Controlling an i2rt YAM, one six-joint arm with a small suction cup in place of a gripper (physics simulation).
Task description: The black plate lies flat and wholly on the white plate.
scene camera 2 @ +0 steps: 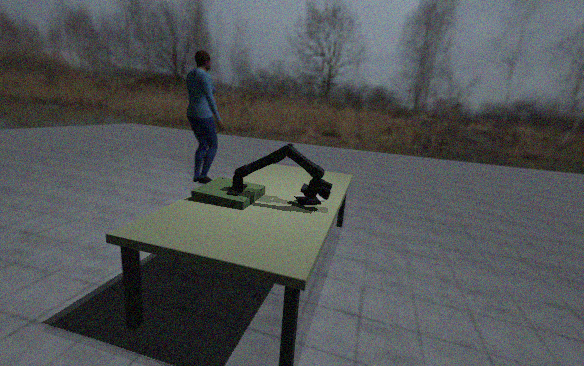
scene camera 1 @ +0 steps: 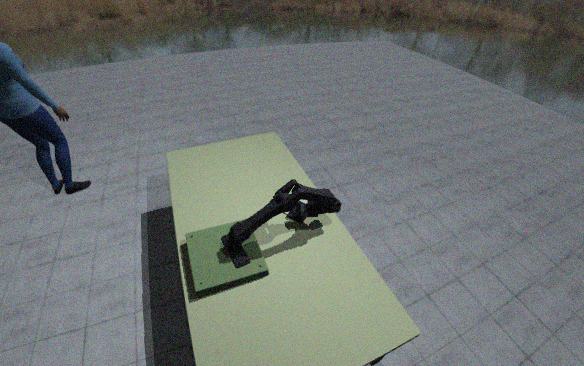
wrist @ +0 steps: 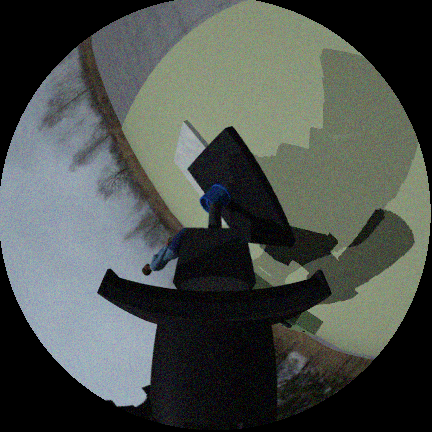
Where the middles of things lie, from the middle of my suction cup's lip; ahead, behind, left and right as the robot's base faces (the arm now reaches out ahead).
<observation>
Right now my suction cup is 60 mm to the right of the white plate [wrist: 190, 144], 30 mm above it and 10 mm past it. Also, from my suction cup: black plate [wrist: 226, 159] (20 mm to the right, 20 mm below, 10 mm behind).
</observation>
